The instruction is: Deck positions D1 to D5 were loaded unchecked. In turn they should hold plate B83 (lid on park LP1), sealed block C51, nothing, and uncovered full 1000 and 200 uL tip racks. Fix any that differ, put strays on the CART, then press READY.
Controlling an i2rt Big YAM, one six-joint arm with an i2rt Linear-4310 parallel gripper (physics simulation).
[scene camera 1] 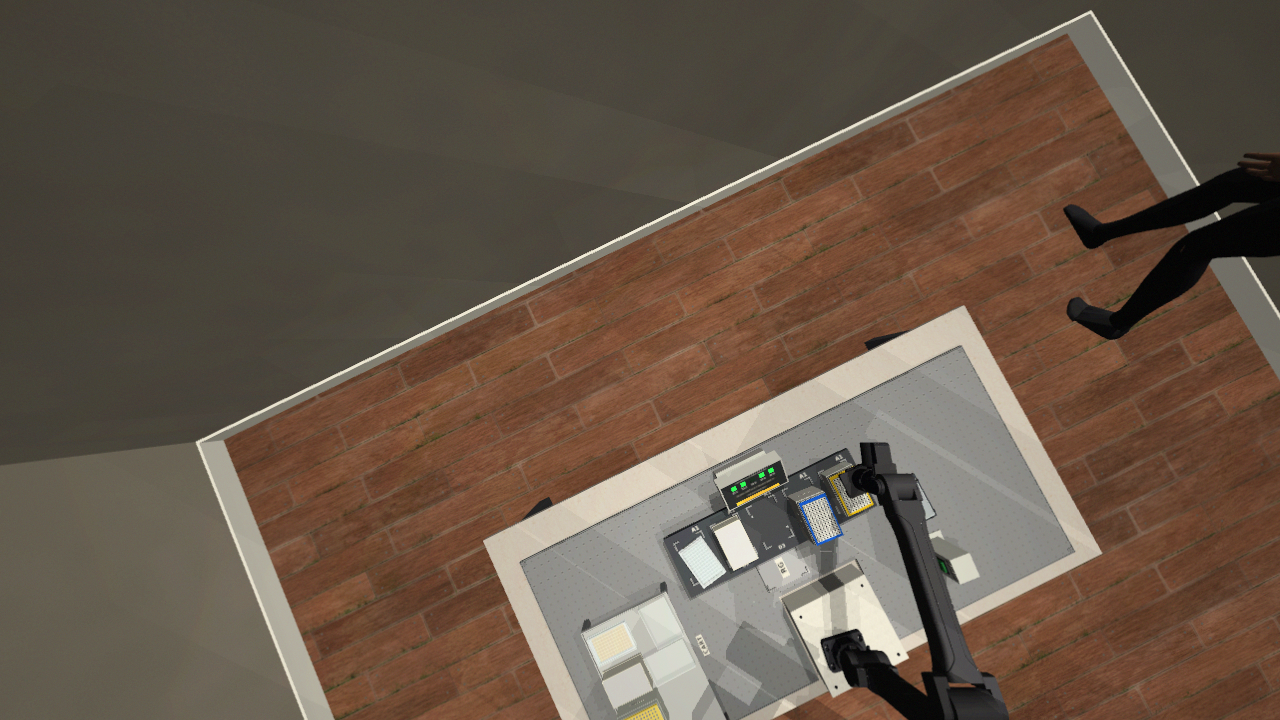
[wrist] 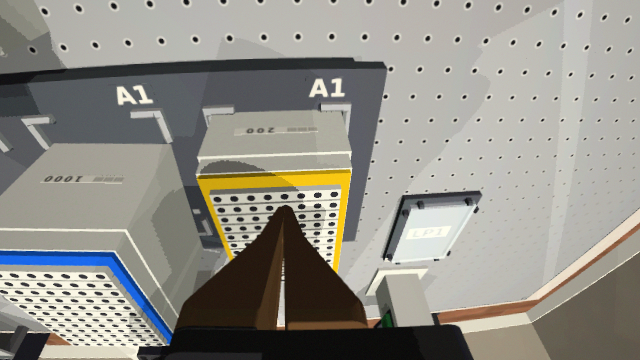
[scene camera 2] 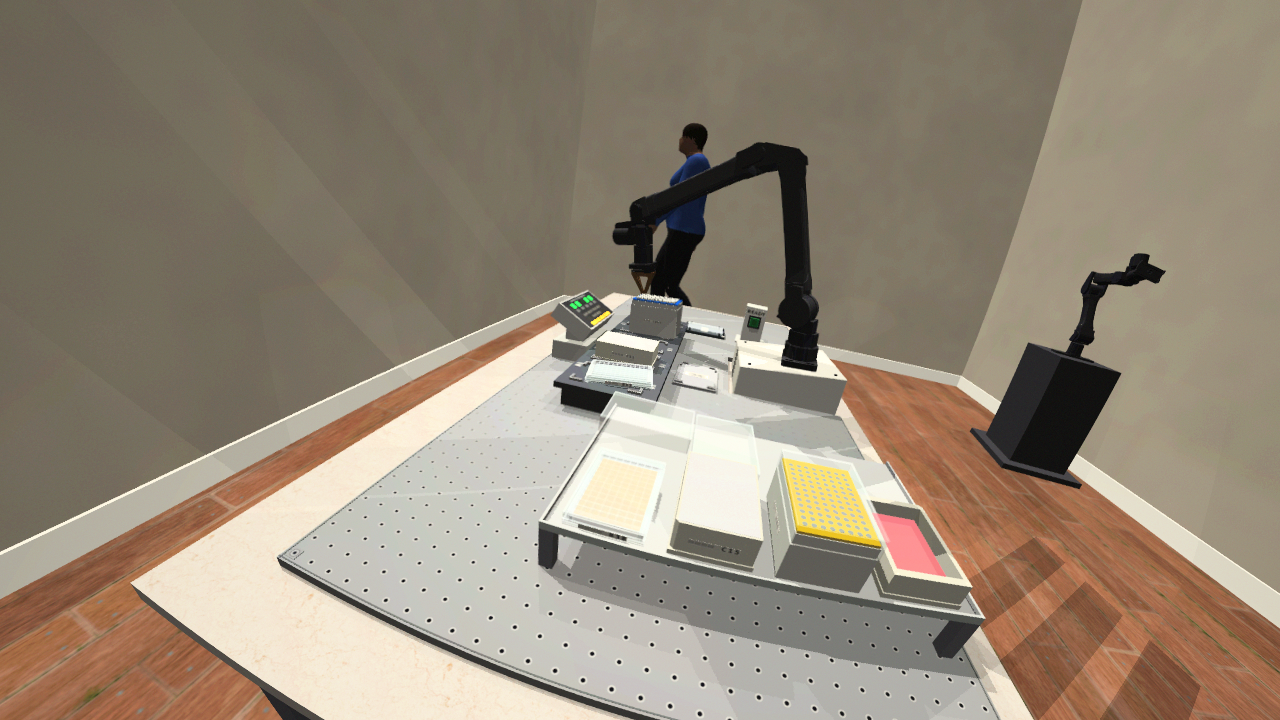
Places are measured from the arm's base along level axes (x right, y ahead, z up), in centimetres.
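Pixels of known places: gripper, fingertip midpoint: (scene camera 1: 847,476) (wrist: 284,215); arm's base at its link origin: (scene camera 1: 843,649) (scene camera 2: 798,362).
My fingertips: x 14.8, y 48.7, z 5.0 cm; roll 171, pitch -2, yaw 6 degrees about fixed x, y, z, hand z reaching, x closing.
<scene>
For each thing: its top centre in the pictures, then the offset to it from my fingertips. "pt": a spot on its surface instead.
- yellow-rimmed 200 tip rack at its top centre: (wrist: 283,246) (scene camera 1: 852,491) dz -1.3, dx +0.4, dy -5.0 cm
- blue-rimmed 1000 rack at its top centre: (wrist: 84,323) (scene camera 2: 659,296) (scene camera 1: 822,521) dz +2.7, dx -11.8, dy -8.8 cm
- White-topped block C51 at its top centre: (scene camera 2: 629,340) (scene camera 1: 736,544) dz -3.6, dx -36.3, dy -11.1 cm
- pale plate at its top centre: (scene camera 2: 621,368) (scene camera 1: 702,563) dz -5.8, dx -47.4, dy -14.5 cm
- Park LP1 at a spot on its surface: (wrist: 430,232) pt dz -11.1, dx +21.0, dy -16.1 cm
- READY button at its top centre: (wrist: 391,335) (scene camera 2: 755,318) dz -3.4, dx +20.3, dy -33.8 cm
- tan-welled plate at its top centre: (scene camera 2: 620,484) (scene camera 1: 611,644) dz -5.2, dx -80.2, dy -29.2 cm
- white-topped block at its top centre: (scene camera 2: 721,490) (scene camera 1: 627,685) dz -2.7, dx -78.4, dy -39.9 cm
- yellow-topped rack at its top centre: (scene camera 2: 829,489) dz +0.2, dx -76.7, dy -50.5 cm
- pink reservoir at its top centre: (scene camera 2: 910,535) dz -3.8, dx -74.9, dy -61.2 cm
- status display at a spot on its surface: (scene camera 2: 583,313) pt dz -1.2, dx -32.1, dy +3.2 cm
My gripper (scene camera 2: 642,288) (wrist: 284,215) is shut and empty, its tips above the yellow-rimmed 200 tip rack (scene camera 1: 861,503) (wrist: 274,132) on D5. The blue-rimmed 1000 rack (scene camera 1: 819,519) (scene camera 2: 656,318) (wrist: 85,200) stands on D4. Both racks are uncovered; visible tip positions look filled. D3 (scene camera 1: 771,522) is bare. White-topped block C51 (scene camera 1: 735,543) (scene camera 2: 628,347) sits on D2. A pale plate (scene camera 1: 701,561) (scene camera 2: 619,373) lies on D1, its label unreadable. Park LP1 (scene camera 2: 705,330) (wrist: 430,232) has a pale surface; I cannot tell whether a clear lid lies there. The READY button (scene camera 2: 754,322) (wrist: 386,320) is green.
The cart (scene camera 1: 662,619) (scene camera 2: 644,425) holds a tan-welled plate (scene camera 1: 612,642) (scene camera 2: 620,495), a white-topped block (scene camera 1: 626,685) (scene camera 2: 718,501), a yellow-topped rack (scene camera 2: 827,501) and a pink reservoir (scene camera 2: 911,543). The status display (scene camera 1: 753,483) (scene camera 2: 583,313) stands behind the deck. A person (scene camera 2: 687,197) stands beyond the table.
</scene>
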